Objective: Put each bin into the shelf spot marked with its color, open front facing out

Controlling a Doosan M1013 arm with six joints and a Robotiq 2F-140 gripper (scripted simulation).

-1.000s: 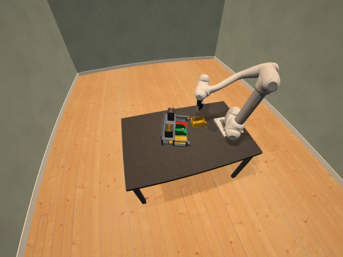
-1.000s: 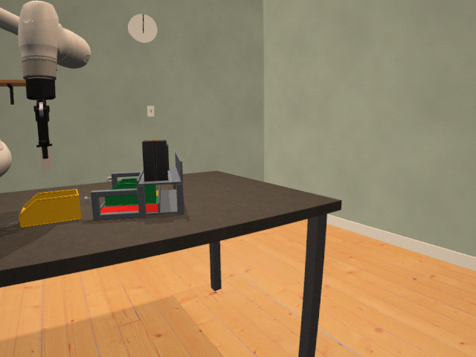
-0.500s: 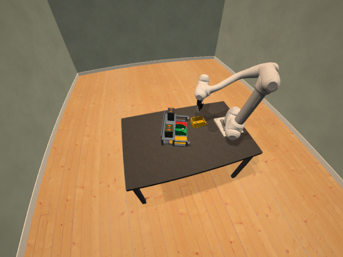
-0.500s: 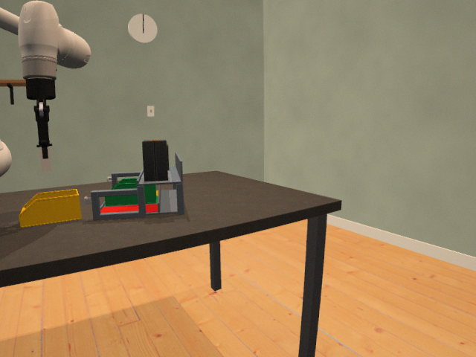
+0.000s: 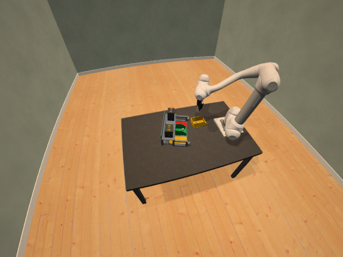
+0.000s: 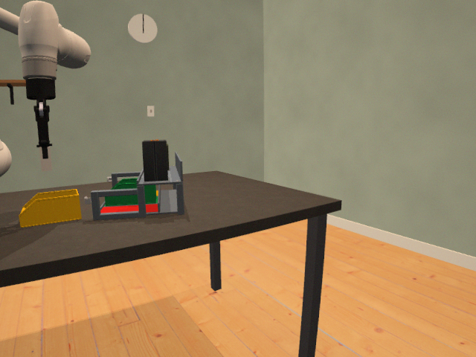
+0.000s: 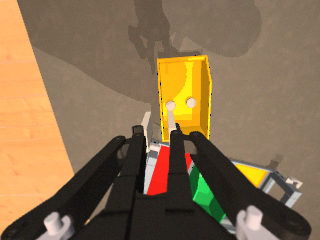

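My gripper is now 150 mm above the yellow bin, 50 mm to the right of it and 10 mm past it. Also, from my hand: green bin 240 mm ahead, 160 mm to the left, 140 mm below.
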